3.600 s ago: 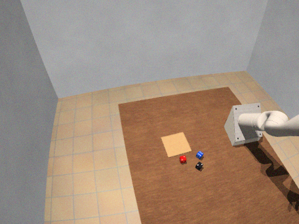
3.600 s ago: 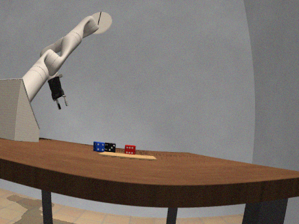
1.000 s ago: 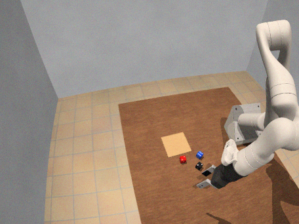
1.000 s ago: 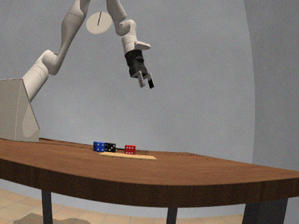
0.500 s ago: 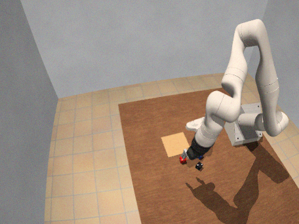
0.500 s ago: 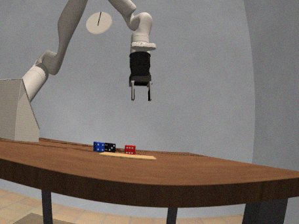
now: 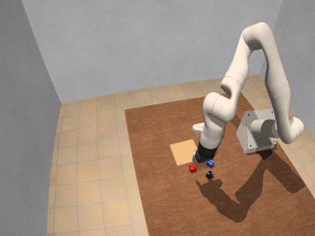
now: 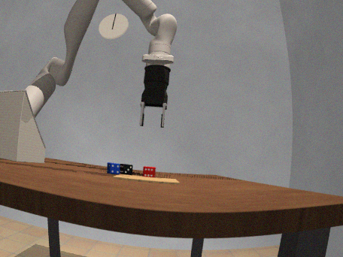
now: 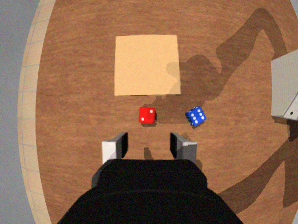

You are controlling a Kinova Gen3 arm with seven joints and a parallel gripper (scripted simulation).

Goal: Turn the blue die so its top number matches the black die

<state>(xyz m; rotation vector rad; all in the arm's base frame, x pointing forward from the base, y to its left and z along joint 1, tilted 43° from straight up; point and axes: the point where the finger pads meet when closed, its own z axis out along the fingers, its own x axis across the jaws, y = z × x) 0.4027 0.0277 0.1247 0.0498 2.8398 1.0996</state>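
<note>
Right now my hand is 30 mm to the left of the red die and 140 mm above it. Round my hand: black die 70 mm behind, 30 mm to the left, 140 mm below; tan mat 10 mm ahead, 140 mm to the right, 160 mm below; blue die 100 mm behind, 30 mm to the right, 140 mm below.
</note>
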